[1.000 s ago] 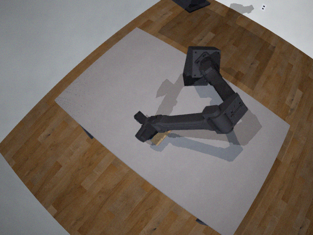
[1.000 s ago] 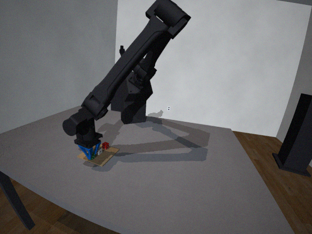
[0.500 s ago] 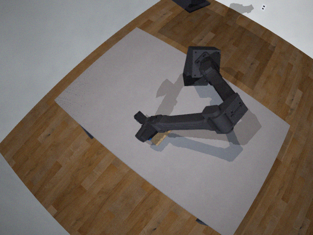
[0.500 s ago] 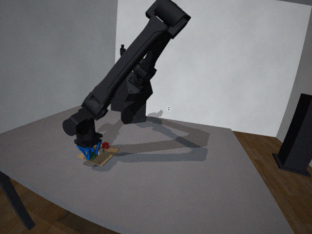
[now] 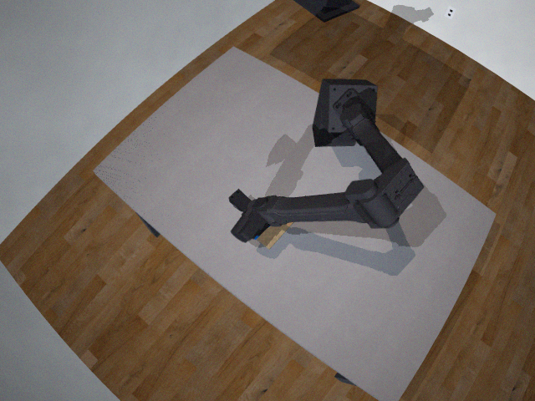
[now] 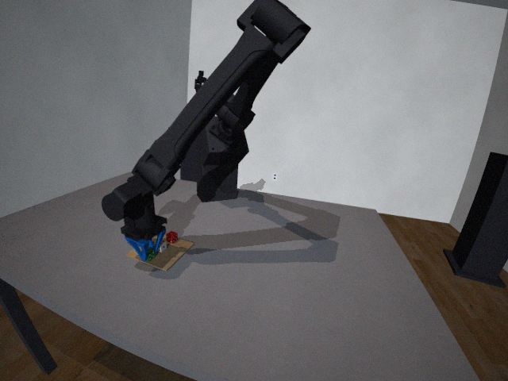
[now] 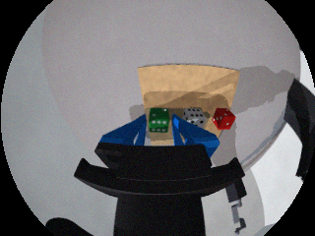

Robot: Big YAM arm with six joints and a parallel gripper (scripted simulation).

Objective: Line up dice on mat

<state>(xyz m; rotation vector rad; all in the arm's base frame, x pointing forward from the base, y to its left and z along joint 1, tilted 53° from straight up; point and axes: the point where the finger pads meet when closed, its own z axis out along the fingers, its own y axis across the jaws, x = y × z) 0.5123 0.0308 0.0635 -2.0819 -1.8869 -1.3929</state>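
Now: the green die right at my hand. From my hand the other things lie so: tan mat (5 cm behind, 2 cm below, 1 cm to the right); red die (10 cm behind, 2 cm to the right); white die (5 cm behind, 1 cm to the right).
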